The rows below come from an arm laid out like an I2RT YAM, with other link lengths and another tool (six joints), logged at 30 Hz.
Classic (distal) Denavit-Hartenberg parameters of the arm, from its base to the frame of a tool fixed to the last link. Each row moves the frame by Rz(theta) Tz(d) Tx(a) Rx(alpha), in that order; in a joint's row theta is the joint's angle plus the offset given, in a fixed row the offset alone. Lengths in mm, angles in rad.
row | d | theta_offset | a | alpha
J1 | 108.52 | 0 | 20.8 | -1.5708
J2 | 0 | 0 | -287.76 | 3.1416
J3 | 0 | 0.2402 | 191.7 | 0
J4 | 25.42 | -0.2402 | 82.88 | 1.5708
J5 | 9.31 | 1.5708 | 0 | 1.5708
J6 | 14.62 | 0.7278 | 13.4 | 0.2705
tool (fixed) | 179.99 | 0 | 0 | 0
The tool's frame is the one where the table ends.
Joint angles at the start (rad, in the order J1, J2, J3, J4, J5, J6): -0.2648 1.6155 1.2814 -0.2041 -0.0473 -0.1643
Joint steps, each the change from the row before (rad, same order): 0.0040 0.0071 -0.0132 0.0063 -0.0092 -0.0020; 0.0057 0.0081 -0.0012 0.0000 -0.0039 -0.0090; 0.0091 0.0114 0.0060 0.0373 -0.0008 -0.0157; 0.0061 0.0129 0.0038 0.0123 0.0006 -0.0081; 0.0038 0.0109 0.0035 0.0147 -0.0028 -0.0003; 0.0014 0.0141 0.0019 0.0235 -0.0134 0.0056; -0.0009 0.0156 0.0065 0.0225 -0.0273 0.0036; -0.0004 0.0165 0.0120 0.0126 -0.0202 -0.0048; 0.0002 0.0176 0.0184 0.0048 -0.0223 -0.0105; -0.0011 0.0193 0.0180 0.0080 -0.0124 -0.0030; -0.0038 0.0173 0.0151 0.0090 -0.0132 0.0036
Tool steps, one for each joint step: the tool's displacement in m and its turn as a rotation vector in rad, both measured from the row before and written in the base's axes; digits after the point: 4 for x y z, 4 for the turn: 0.0014 0.0035 -0.0075 0.0066 0.0126 0.0129; 0.0024 0.0032 -0.0039 -0.0031 0.0099 0.0138; 0.0087 0.0029 0.0071 -0.0207 -0.0286 0.0179; 0.0049 0.0020 -0.0010 -0.0080 -0.0018 0.0097; 0.0045 0.0014 0.0001 -0.0006 -0.0074 0.0064; 0.0058 0.0017 -0.0002 0.0086 -0.0133 0.0103; 0.0069 0.0031 0.0008 0.0128 -0.0165 0.0213; 0.0065 0.0024 0.0006 0.0031 -0.0096 0.0197; 0.0069 0.0032 0.0011 -0.0005 -0.0071 0.0248; 0.0065 0.0004 0.0006 0.0013 -0.0077 0.0113; 0.0054 -0.0009 0.0003 0.0074 -0.0082 0.0064
